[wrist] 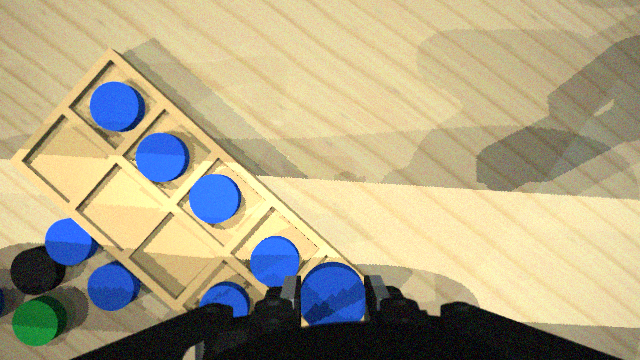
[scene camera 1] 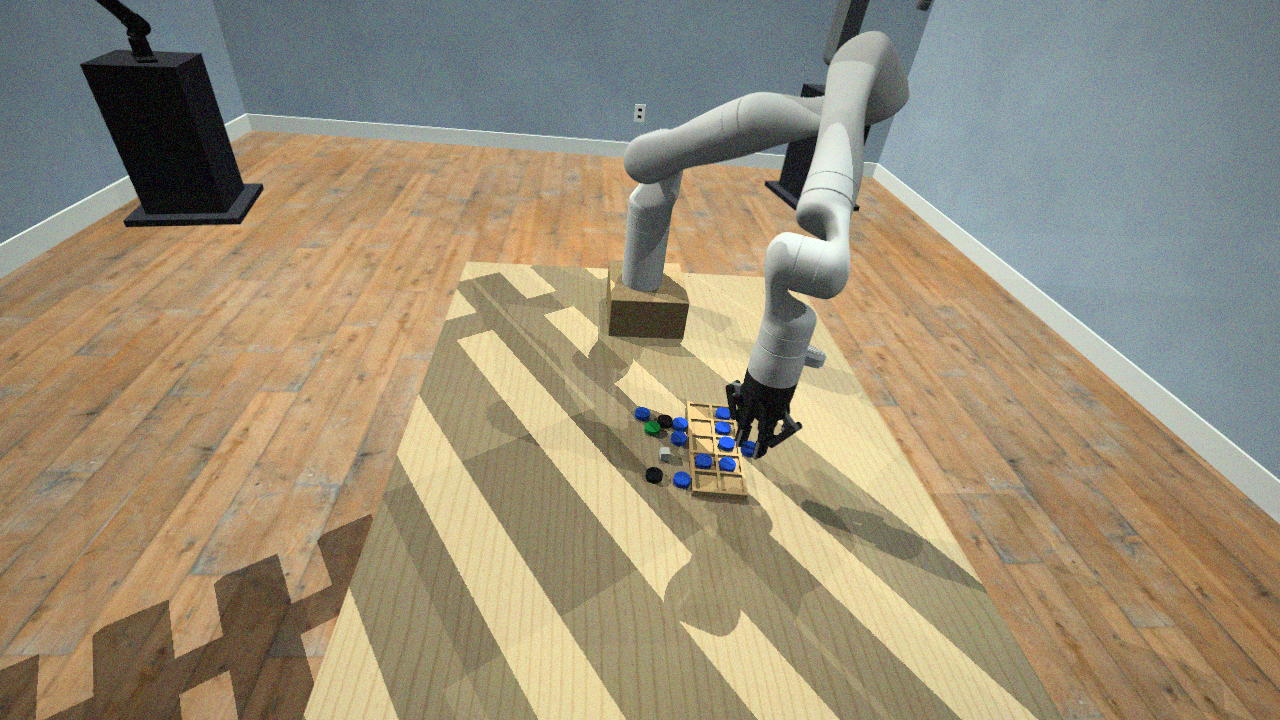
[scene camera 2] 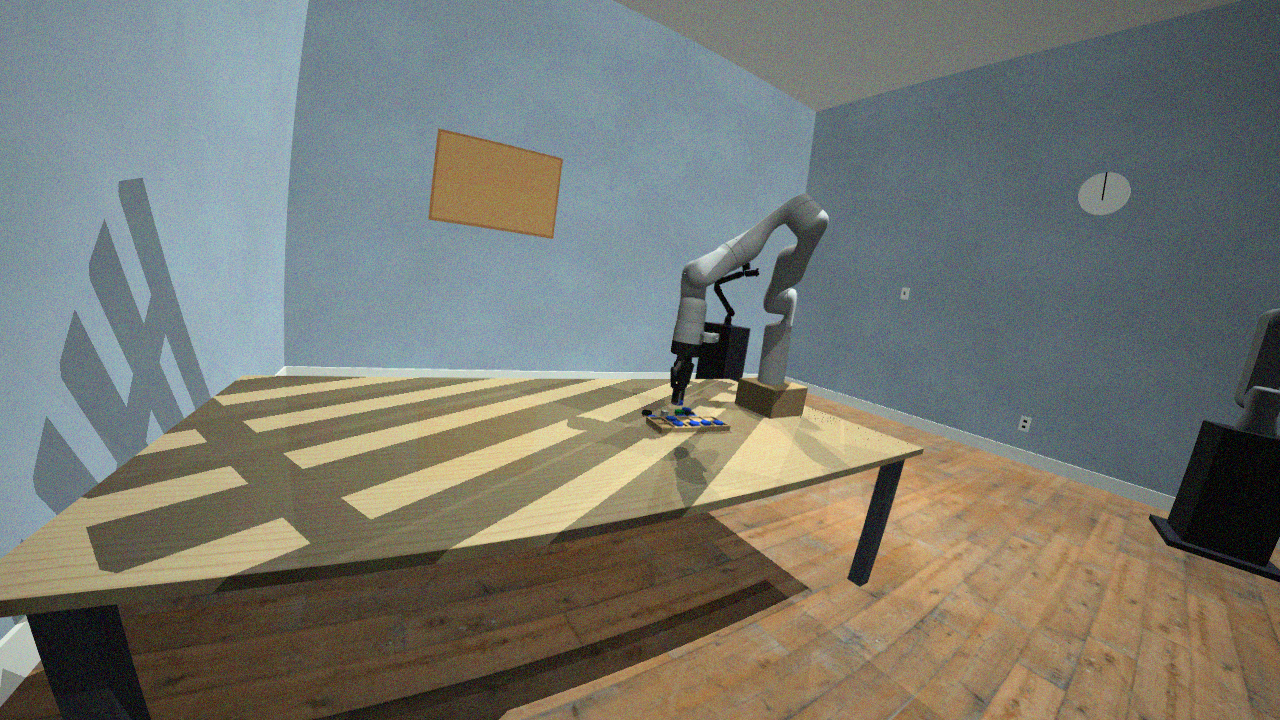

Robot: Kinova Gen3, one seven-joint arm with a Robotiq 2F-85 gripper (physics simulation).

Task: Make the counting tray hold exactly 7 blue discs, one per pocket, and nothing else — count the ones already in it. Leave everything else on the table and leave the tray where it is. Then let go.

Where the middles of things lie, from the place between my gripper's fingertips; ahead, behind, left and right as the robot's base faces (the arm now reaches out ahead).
Right now my hand is 80 mm past the wooden counting tray (scene camera 1: 702,438), 10 mm to the left of it and 70 mm above it. Also, from my hand: green disc (wrist: 38,321) 150 mm behind, 110 mm to the right, 70 mm below.
